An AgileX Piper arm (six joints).
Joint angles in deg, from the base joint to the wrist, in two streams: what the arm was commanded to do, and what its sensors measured. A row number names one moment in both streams.
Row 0, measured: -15.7 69.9 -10.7 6.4 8.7 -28.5
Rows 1 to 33, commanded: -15.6 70.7 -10.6 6.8 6.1 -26.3; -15.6 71.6 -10.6 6.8 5.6 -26.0; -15.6 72.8 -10.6 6.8 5.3 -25.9; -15.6 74.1 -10.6 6.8 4.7 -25.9; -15.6 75.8 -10.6 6.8 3.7 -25.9; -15.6 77.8 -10.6 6.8 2.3 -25.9; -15.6 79.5 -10.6 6.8 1.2 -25.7; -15.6 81.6 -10.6 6.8 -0.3 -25.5; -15.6 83.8 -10.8 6.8 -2.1 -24.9; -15.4 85.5 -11.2 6.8 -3.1 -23.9; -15.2 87.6 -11.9 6.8 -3.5 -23.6; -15.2 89.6 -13.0 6.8 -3.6 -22.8; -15.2 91.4 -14.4 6.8 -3.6 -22.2; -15.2 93.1 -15.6 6.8 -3.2 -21.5; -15.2 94.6 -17.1 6.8 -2.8 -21.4; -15.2 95.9 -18.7 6.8 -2.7 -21.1; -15.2 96.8 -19.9 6.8 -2.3 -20.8; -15.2 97.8 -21.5 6.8 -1.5 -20.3; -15.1 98.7 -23.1 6.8 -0.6 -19.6; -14.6 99.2 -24.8 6.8 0.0 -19.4; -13.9 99.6 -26.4 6.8 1.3 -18.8; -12.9 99.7 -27.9 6.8 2.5 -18.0; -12.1 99.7 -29.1 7.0 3.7 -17.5; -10.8 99.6 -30.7 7.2 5.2 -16.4; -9.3 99.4 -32.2 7.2 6.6 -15.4; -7.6 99.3 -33.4 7.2 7.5 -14.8; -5.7 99.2 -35.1 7.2 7.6 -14.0; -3.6 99.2 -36.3 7.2 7.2 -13.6; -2.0 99.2 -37.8 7.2 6.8 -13.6; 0.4 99.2 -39.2 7.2 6.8 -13.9; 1.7 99.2 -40.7 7.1 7.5 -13.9; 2.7 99.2 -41.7 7.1 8.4 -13.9; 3.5 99.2 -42.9 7.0 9.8 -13.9
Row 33, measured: -0.6 99.0 -38.6 7.0 7.1 -14.3
